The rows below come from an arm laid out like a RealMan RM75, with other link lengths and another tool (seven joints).
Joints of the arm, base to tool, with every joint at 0 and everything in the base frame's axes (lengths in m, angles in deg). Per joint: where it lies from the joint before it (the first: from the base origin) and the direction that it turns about. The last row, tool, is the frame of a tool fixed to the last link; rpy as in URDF.
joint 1: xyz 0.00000 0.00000 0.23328 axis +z
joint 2: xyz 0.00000 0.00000 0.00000 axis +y
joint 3: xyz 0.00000 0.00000 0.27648 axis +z
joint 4: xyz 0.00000 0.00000 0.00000 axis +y
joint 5: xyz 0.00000 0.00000 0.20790 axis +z
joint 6: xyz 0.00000 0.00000 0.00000 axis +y
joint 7: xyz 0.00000 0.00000 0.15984 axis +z
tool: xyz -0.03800 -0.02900 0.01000 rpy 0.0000 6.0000 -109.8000
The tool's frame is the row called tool.
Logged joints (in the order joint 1, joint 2, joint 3, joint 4, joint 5, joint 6, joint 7), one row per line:
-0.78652, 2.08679, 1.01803, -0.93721, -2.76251, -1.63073, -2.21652
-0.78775, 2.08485, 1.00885, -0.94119, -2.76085, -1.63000, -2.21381
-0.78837, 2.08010, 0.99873, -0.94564, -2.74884, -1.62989, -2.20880
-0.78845, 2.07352, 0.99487, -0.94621, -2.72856, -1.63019, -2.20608
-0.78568, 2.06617, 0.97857, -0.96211, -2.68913, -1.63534, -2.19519
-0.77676, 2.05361, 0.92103, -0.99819, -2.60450, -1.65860, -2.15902
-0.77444, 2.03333, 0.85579, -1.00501, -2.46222, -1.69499, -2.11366
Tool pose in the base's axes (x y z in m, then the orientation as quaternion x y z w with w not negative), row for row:
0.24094, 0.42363, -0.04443, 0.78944, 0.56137, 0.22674, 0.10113
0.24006, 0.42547, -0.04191, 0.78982, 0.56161, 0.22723, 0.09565
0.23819, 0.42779, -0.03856, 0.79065, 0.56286, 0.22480, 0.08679
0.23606, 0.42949, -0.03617, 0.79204, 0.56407, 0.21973, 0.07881
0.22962, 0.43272, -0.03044, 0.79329, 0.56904, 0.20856, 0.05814
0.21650, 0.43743, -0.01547, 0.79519, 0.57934, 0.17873, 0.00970
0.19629, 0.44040, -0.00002, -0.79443, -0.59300, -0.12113, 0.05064
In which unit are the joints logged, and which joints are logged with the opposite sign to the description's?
The joints are logged in radians. Opposite sign: joint 1, joint 3, joint 7.
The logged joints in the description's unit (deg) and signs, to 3 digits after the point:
45.064, 119.564, -58.329, -53.698, -158.280, -93.434, 126.997
45.135, 119.453, -57.803, -53.926, -158.185, -93.392, 126.842
45.170, 119.181, -57.223, -54.181, -157.497, -93.386, 126.555
45.175, 118.804, -57.002, -54.214, -156.335, -93.403, 126.399
45.016, 118.383, -56.068, -55.125, -154.076, -93.698, 125.775
44.505, 117.663, -52.771, -57.192, -149.227, -95.031, 123.703
44.372, 116.501, -49.033, -57.583, -141.075, -97.116, 121.104

